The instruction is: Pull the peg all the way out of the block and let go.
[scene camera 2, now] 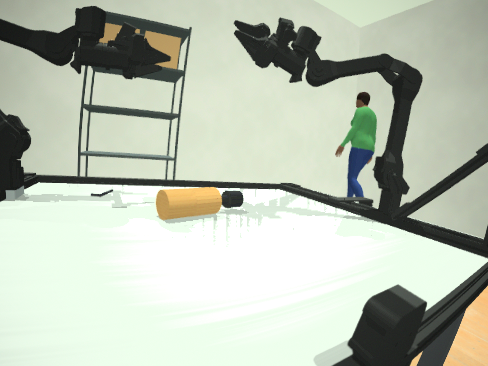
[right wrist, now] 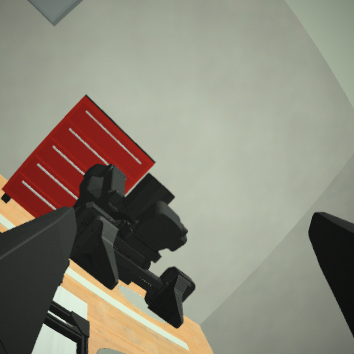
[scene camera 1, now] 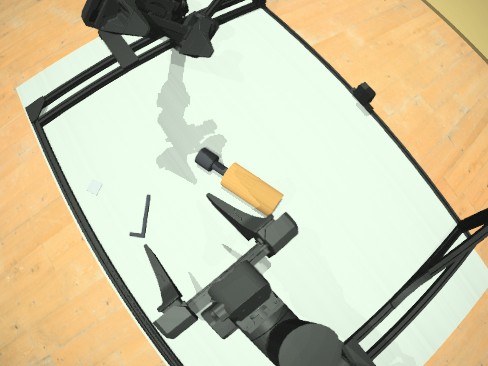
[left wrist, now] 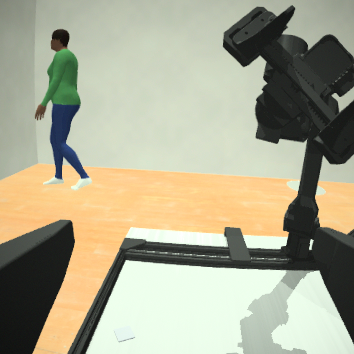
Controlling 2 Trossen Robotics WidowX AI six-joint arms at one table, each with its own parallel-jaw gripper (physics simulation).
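Seen in the pictures: left gripper, fingertip midpoint: (scene camera 2: 166, 64) (right wrist: 148, 307) (scene camera 1: 175, 219) (left wrist: 197, 237); right gripper, fingertip midpoint: (scene camera 2: 234, 26) (right wrist: 196, 222) (scene camera 1: 181, 43) (left wrist: 329, 48); left arm's base, link origin: (scene camera 2: 5, 187); right arm's base, link origin: (scene camera 2: 387, 212) (left wrist: 295, 252).
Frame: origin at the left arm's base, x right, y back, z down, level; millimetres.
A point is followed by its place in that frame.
The block (scene camera 1: 252, 189) {z -35, x 175, y -378 mm} (scene camera 2: 189, 202) {z -16, x 213, y -373 mm} is an orange wooden cylinder lying on its side on the table. The peg (scene camera 1: 206, 159) {z -26, x 149, y -490 mm} (scene camera 2: 233, 199) {z -12, x 176, y -487 mm} is dark with a thick head; a short stretch of its shaft shows between the head and the block's end, and the rest is hidden inside. My left gripper (scene camera 1: 177, 220) {z -324, x -1, y -350 mm} (scene camera 2: 169, 59) {z -324, x -1, y -350 mm} (left wrist: 197, 237) {z -324, x -1, y -350 mm} (right wrist: 148, 307) {z -324, x -1, y -350 mm} is open and empty, high above the table, overlapping the area beside the block in scene camera 1. My right gripper (scene camera 2: 235, 27) {z -422, x 112, y -476 mm} (right wrist: 196, 222) {z -422, x 112, y -476 mm} is open and empty, raised high and apart from the peg. Its fingertips are unclear in scene camera 1.
A black L-shaped key (scene camera 1: 145, 217) (scene camera 2: 102, 193) and a small pale square (scene camera 1: 94, 187) {z 16, x -79, y -622 mm} (left wrist: 124, 334) {z 16, x -77, y -620 mm} lie on the table. A black frame (scene camera 1: 77, 210) {z 0, x -141, y -597 mm} runs around the table edge. A person (scene camera 2: 363, 130) (left wrist: 64, 80), a shelf rack (scene camera 2: 131, 112) and a red cabinet (right wrist: 102, 135) stand beyond.
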